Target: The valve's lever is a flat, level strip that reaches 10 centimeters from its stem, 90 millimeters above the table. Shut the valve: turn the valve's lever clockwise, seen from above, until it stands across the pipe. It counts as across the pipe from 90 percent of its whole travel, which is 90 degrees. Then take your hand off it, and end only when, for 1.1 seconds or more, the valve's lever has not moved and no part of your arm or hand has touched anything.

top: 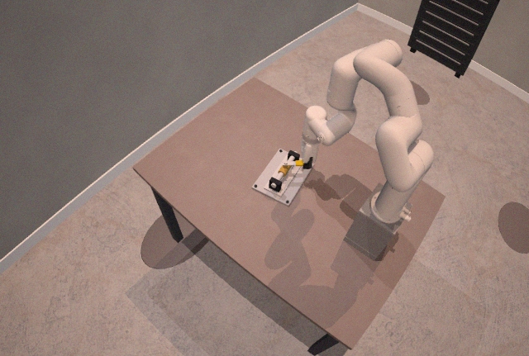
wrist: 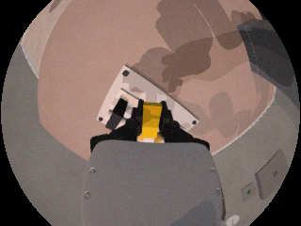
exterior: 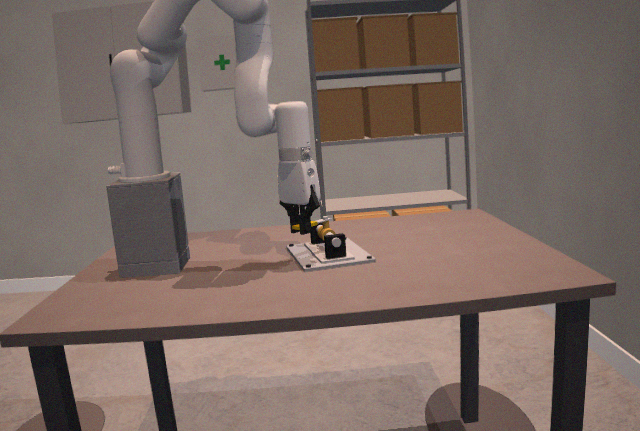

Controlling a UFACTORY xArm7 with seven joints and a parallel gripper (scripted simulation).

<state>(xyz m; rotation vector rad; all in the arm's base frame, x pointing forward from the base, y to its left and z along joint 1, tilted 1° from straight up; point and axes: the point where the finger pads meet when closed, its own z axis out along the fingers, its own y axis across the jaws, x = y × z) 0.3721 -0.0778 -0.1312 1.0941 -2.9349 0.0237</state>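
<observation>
My gripper is now 40 mm short of the yellow lever and 30 mm to the right of it. From my hand the other things lie so: baseplate: 60 mm ahead, 60 mm to the left, 90 mm below.
</observation>
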